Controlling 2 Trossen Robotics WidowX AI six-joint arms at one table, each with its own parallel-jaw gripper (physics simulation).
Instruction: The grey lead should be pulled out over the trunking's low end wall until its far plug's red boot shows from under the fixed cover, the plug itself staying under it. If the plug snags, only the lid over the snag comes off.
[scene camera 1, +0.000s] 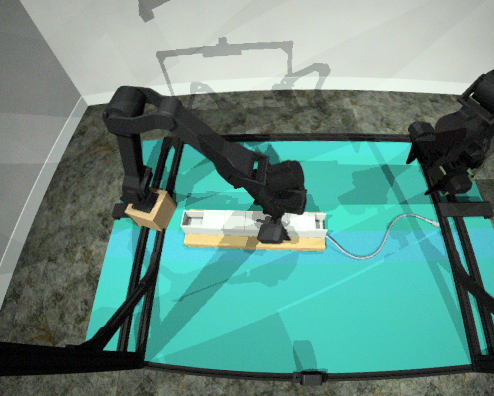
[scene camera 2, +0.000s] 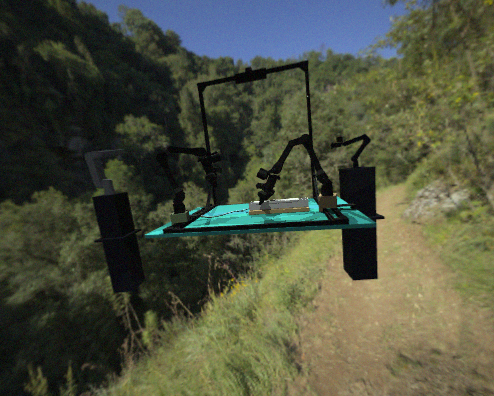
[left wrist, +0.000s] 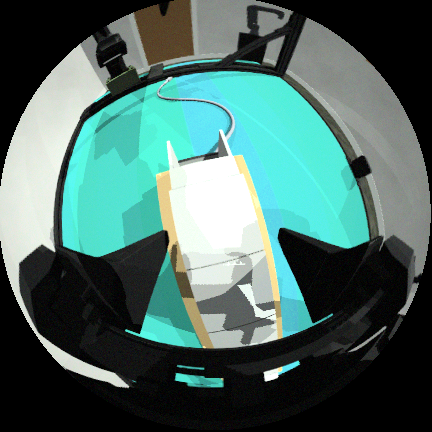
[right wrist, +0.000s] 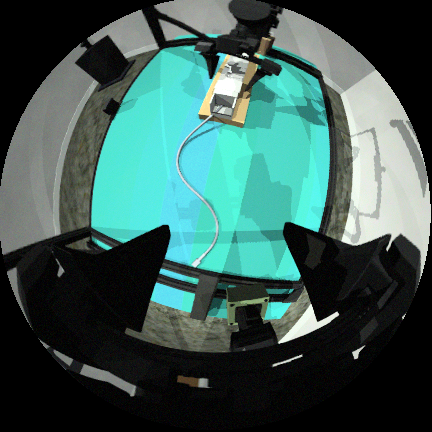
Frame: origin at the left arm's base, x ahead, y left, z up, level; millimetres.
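Where they show: left gripper, fingertip midpoint: (scene camera 1: 293, 224) (scene camera 2: 262, 203) (left wrist: 224, 235) (right wrist: 227, 83); right gripper, fingertip midpoint: (scene camera 1: 416, 178) (scene camera 2: 216, 187) (right wrist: 228, 229); left arm's base at its link origin: (scene camera 1: 145, 201) (scene camera 2: 327, 194); right arm's base at its link origin: (scene camera 1: 455, 169) (scene camera 2: 179, 212) (left wrist: 119, 72) (right wrist: 247, 312).
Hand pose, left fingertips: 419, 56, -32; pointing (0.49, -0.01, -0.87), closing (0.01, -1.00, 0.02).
Each offset is from my left fingertips to the top centre of the thing, as dx, dy, dz. "*": to the spot under its first point. Level surfaces: height alone.
White trunking (scene camera 1: 240, 222) (left wrist: 215, 200) (right wrist: 227, 90) with flat lids lies on a wooden board {* -211, -96, -37} (scene camera 1: 210, 242) (right wrist: 207, 118). Its end sections are open on top. The grey lead (scene camera 1: 361, 258) (left wrist: 197, 100) (right wrist: 217, 225) leaves the trunking's right end in scene camera 1 and curves across the table to its loose end {* +421, +133, -54} (scene camera 1: 435, 224) (right wrist: 196, 262). The far plug and red boot do not show. My left gripper (left wrist: 224, 235) (right wrist: 227, 83) is open above the lids, its fingers on either side of the trunking. My right gripper (right wrist: 228, 229) (scene camera 1: 419, 177) is open and raised near the table's right side in scene camera 1.
The left arm's wooden-coloured base block (scene camera 1: 162, 210) stands left of the trunking in scene camera 1. Black frame rails (scene camera 1: 457, 285) run along the table's sides. The right arm's green base block (right wrist: 247, 292) is beyond the lead's loose end. Shadows cross the teal table {dz -62} (scene camera 1: 350, 315).
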